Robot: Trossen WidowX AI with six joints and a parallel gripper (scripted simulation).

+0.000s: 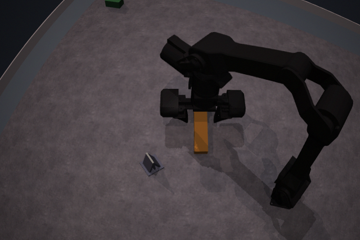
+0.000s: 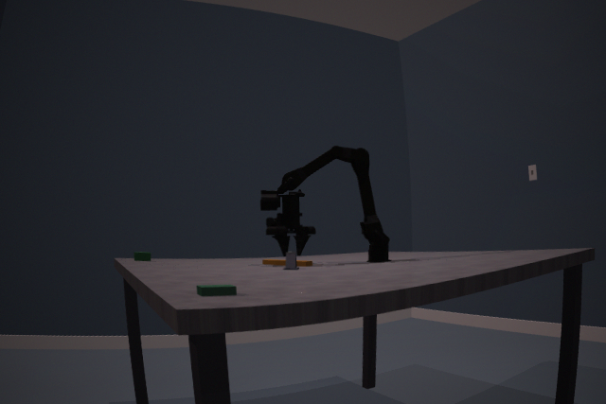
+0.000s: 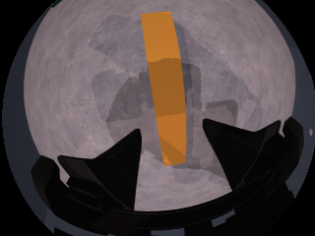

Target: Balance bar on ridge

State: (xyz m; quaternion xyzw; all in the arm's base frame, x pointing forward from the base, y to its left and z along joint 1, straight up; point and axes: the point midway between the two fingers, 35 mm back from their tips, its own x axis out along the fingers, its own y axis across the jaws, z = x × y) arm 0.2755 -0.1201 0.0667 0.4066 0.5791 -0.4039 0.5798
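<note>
The orange bar is 10 mm ahead of my gripper tip, 30 mm to the right of it and 20 mm below it. The rest, counted from my gripper tip: flat green block (460 mm ahead, 620 mm to the left, 20 mm below).
</note>
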